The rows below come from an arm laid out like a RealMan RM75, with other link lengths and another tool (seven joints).
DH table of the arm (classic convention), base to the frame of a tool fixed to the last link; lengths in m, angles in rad. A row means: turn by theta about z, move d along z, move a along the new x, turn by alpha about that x. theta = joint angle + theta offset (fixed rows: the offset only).
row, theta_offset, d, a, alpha
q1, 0, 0.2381, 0, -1.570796
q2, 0, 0, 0, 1.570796
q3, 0, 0.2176, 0, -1.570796
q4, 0, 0, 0, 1.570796
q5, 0, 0.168, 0, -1.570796
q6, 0, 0, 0, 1.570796
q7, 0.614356, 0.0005, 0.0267, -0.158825
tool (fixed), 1.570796, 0.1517, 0, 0
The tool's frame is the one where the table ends.
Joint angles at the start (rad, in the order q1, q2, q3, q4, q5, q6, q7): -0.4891 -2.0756 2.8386 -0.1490 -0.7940 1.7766 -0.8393
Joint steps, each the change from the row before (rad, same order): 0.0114 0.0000 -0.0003 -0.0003 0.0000 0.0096 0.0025; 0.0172 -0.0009 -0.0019 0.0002 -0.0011 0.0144 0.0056; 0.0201 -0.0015 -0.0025 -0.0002 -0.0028 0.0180 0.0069; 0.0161 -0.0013 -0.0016 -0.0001 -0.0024 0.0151 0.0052; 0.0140 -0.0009 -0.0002 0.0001 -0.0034 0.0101 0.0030; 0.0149 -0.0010 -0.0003 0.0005 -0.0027 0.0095 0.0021; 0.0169 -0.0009 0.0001 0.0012 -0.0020 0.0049 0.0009; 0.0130 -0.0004 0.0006 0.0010 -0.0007 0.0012 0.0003; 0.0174 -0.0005 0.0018 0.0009 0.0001 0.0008 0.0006; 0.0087 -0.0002 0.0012 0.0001 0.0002 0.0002 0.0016; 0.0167 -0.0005 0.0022 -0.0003 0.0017 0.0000 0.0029; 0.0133 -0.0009 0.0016 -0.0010 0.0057 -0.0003 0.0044
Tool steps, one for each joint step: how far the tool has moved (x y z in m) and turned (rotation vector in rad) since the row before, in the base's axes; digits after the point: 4 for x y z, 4 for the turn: -0.0018 -0.0030 0.0007 0.0028 -0.0037 0.0028; -0.0024 -0.0045 0.0010 0.0071 -0.0067 0.0046; -0.0026 -0.0053 0.0013 0.0104 -0.0087 0.0051; -0.0019 -0.0044 0.0011 0.0082 -0.0075 0.0036; -0.0019 -0.0035 0.0008 0.0061 -0.0057 0.0060; -0.0020 -0.0037 0.0007 0.0049 -0.0061 0.0073; -0.0026 -0.0037 0.0003 0.0024 -0.0046 0.0129; -0.0022 -0.0027 0.0000 0.0002 -0.0018 0.0116; -0.0030 -0.0038 -0.0003 -0.0014 -0.0008 0.0154; -0.0015 -0.0019 -0.0002 -0.0002 0.0011 0.0074; -0.0030 -0.0038 -0.0006 -0.0016 0.0029 0.0142; -0.0023 -0.0034 -0.0011 -0.0038 0.0052 0.0096
